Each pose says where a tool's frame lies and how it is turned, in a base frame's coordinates. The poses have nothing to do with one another.
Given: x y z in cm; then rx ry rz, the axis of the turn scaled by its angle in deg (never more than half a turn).
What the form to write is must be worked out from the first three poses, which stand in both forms.
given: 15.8 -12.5 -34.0 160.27 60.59 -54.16
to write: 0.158 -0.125 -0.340 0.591 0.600 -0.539 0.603 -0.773 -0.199
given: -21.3 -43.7 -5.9 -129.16 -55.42 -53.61
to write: -0.213 -0.437 -0.059 0.509 0.416 0.754 0.767 -0.616 -0.178
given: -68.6 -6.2 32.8 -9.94 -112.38 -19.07
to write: -0.686 -0.062 0.328 -0.403 -0.031 0.915 0.272 0.950 0.152
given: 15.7 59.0 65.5 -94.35 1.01 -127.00
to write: 0.157 0.590 0.655 -0.243 -0.305 0.921 0.291 -0.929 -0.231
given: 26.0 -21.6 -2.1 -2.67 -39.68 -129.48
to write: 0.260 -0.216 -0.021 -0.712 -0.661 0.238 0.681 -0.566 0.466
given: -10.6 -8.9 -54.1 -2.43 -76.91 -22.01
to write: -0.106 -0.089 -0.541 0.174 -0.247 0.953 0.295 0.937 0.189
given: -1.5 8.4 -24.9 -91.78 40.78 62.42
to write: -0.015 0.084 -0.249 0.414 0.071 -0.907 -0.859 -0.298 -0.416
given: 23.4 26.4 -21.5 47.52 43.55 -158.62
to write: 0.234 0.264 -0.215 -0.835 -0.001 -0.550 0.282 -0.860 -0.426
